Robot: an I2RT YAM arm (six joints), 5 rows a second.
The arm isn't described. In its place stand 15 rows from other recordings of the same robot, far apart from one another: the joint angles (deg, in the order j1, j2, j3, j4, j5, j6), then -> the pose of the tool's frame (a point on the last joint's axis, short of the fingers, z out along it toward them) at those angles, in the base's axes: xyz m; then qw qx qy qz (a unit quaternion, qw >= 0).
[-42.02, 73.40, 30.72, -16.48, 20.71, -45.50] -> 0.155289 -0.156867 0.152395 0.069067 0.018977 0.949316 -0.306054
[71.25, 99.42, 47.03, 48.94, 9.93, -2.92] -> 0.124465 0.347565 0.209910 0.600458 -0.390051 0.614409 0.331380
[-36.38, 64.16, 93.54, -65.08, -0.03, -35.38] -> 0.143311 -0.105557 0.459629 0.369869 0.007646 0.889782 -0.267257
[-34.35, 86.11, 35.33, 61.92, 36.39, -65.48] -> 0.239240 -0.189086 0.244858 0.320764 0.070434 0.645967 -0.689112
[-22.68, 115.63, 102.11, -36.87, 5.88, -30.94] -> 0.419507 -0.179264 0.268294 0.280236 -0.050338 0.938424 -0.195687
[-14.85, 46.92, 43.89, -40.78, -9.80, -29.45] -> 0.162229 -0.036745 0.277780 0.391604 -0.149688 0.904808 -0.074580
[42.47, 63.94, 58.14, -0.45, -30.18, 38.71] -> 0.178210 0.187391 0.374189 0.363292 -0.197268 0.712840 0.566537
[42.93, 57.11, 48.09, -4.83, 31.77, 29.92] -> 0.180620 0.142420 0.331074 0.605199 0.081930 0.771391 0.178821
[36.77, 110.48, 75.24, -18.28, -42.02, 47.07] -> 0.311608 0.262608 0.187688 0.010084 0.032181 -0.893106 -0.448580
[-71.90, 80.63, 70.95, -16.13, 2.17, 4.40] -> 0.100391 -0.311486 0.344222 0.432789 0.531133 0.659876 -0.308473
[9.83, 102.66, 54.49, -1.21, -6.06, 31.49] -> 0.351302 0.064684 0.145503 0.306833 0.157947 0.923284 0.168678
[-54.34, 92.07, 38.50, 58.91, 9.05, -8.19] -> 0.188988 -0.272998 0.225996 0.602375 0.316765 0.594732 -0.427899
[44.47, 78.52, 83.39, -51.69, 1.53, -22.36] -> 0.201526 0.196500 0.372891 0.363483 -0.507916 0.778778 0.058367
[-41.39, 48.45, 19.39, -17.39, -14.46, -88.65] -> 0.128113 -0.101058 0.165900 0.261353 -0.412041 0.825305 -0.284232
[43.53, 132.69, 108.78, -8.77, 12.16, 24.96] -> 0.395853 0.365702 0.204356 0.446535 -0.090648 0.869309 0.191547
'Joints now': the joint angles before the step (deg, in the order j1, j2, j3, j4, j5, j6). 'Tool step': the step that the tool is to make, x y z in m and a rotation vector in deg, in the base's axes. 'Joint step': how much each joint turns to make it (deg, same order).
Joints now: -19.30, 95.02, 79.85, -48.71, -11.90, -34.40
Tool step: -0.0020, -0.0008, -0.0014, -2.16, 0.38, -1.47
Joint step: 0.03, -0.53, -0.91, 0.81, 2.60, 0.39
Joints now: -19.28, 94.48, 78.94, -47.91, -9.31, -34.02
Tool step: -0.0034, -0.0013, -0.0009, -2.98, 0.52, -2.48
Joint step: 0.00, -0.85, -1.17, 0.93, 3.78, 0.87
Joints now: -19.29, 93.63, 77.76, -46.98, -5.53, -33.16
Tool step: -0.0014, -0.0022, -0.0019, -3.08, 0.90, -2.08
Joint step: -0.03, -0.20, -0.65, 0.64, 3.79, 0.35
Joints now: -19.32, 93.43, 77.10, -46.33, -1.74, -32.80
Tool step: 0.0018, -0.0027, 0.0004, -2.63, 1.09, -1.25
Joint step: 0.00, 0.62, 0.78, -0.32, 3.10, -0.20
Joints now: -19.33, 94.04, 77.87, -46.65, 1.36, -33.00
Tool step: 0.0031, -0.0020, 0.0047, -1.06, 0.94, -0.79
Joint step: 0.02, 0.95, 2.19, -1.79, 1.53, 0.12
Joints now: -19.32, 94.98, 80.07, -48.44, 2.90, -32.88
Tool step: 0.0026, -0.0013, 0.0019, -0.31, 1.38, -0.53
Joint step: 0.03, 1.08, 1.84, -1.97, 0.92, 0.18
